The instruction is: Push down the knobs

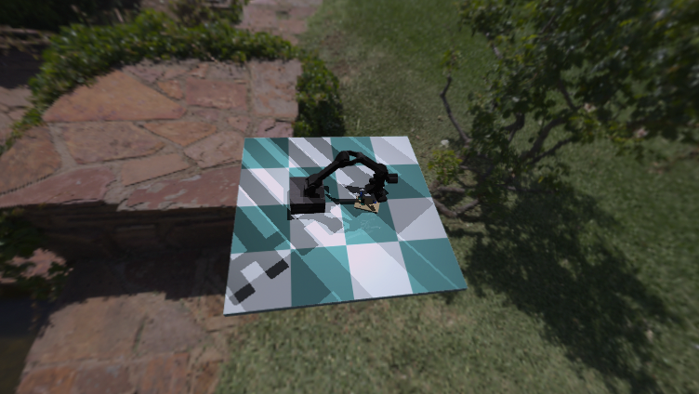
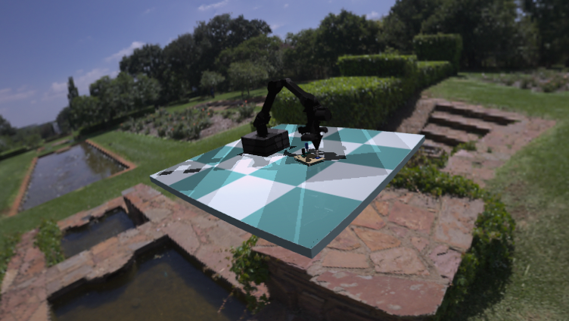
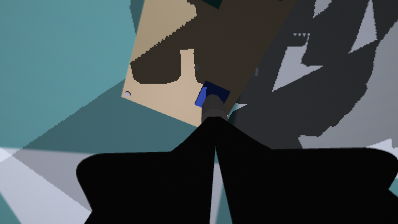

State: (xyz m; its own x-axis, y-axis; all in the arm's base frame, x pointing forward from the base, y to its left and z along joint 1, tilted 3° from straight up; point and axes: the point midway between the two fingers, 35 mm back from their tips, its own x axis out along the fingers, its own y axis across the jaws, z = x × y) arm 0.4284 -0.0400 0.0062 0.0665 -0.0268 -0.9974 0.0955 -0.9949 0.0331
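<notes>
Now: the blue potentiometer 20 mm below my gripper tip.
</notes>
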